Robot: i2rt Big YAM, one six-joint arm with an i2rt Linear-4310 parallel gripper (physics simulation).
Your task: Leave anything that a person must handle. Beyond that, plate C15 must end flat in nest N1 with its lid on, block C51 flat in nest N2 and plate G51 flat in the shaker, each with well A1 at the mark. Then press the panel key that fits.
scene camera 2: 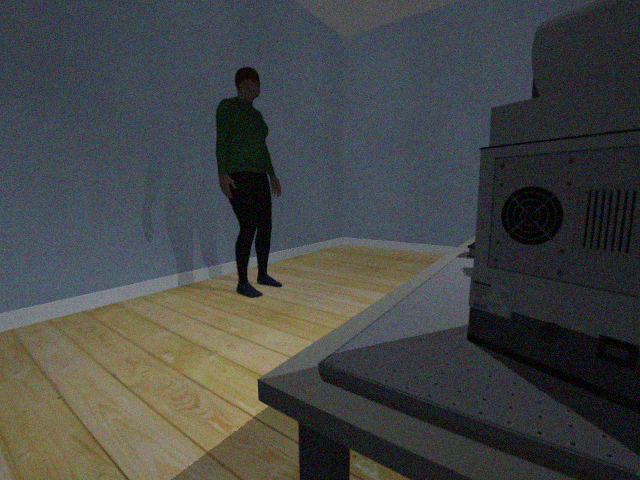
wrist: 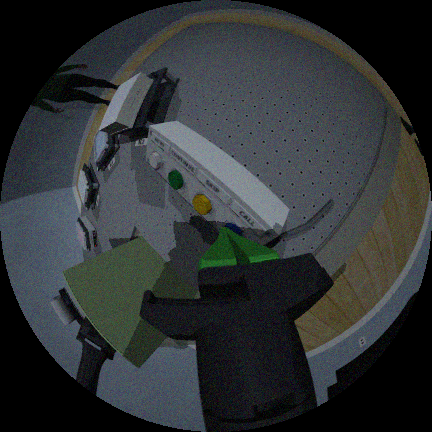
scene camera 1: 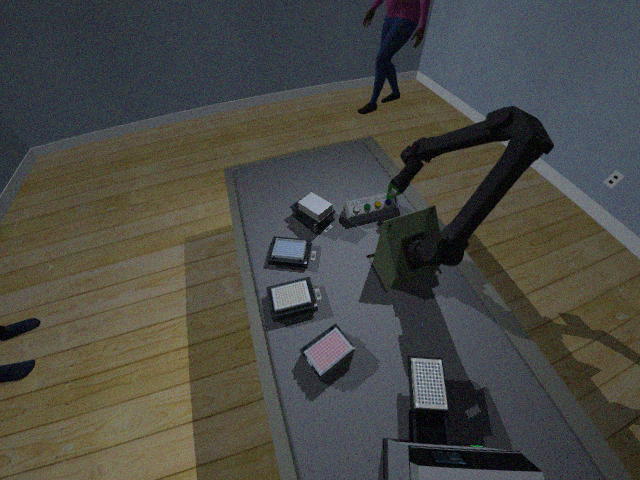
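My gripper [scene camera 1: 391, 195] [wrist: 222, 231] is shut and empty, its green fingertips at the blue key [scene camera 1: 388, 202] [wrist: 233, 228] by the CALL label of the key panel [wrist: 225, 170]. The fingers partly hide that key; contact is unclear. The yellow key [wrist: 202, 204], green key [wrist: 175, 179] and white key [wrist: 155, 160] show beside it. A white block [scene camera 1: 314, 205] [wrist: 127, 105] sits on a dark nest left of the panel. A bluish plate [scene camera 1: 290, 249], a cream plate [scene camera 1: 291, 296] and a pink plate [scene camera 1: 328, 350] sit on separate holders. Their names, lids and A1 marks are not readable.
A green wedge-shaped housing [scene camera 1: 408, 242] [wrist: 120, 295] stands at the arm's base. A white plate [scene camera 1: 428, 383] sits near a large instrument [scene camera 2: 547, 170]. A person in pink [scene camera 1: 405, 10] stands beyond the table; one in green [scene camera 2: 242, 139] stands by the wall. A cable [wrist: 310, 220] runs beside the panel.
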